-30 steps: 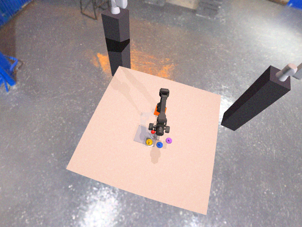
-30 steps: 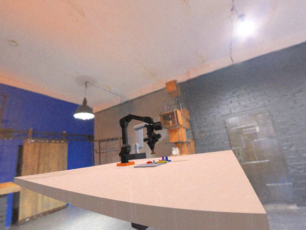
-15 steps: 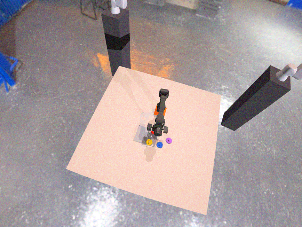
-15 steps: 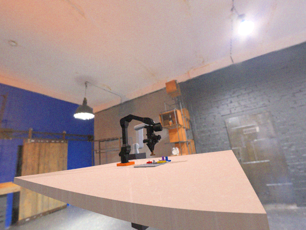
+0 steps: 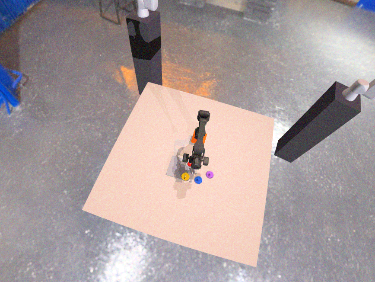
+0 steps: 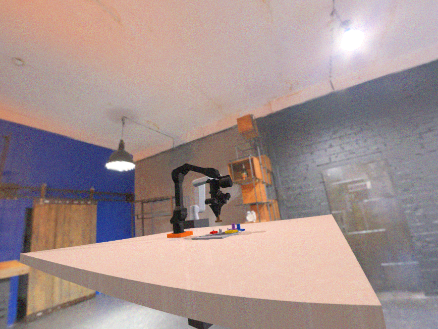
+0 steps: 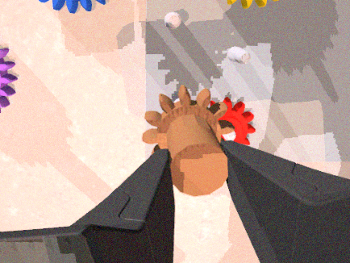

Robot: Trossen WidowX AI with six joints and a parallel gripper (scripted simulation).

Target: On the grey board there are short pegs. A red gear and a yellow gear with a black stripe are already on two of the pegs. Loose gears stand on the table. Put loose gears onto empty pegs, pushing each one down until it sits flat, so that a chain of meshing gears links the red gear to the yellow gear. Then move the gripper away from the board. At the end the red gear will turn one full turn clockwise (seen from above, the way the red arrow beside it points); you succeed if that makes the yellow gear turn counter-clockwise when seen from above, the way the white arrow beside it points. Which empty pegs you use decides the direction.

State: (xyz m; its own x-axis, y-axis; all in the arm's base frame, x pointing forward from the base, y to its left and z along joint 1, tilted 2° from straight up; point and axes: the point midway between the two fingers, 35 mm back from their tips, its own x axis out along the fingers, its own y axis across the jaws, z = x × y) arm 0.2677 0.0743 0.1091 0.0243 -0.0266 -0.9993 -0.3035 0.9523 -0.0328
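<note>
My gripper tip is now 80 mm above the red gear, 30 mm to the left of it and 10 mm past it. Round my gripper tip: blue gear 80 mm to the left, 80 mm below, 70 mm ahead; brown gear 10 mm below; yellow gear 100 mm ahead, 80 mm below, 20 mm to the right.
</note>
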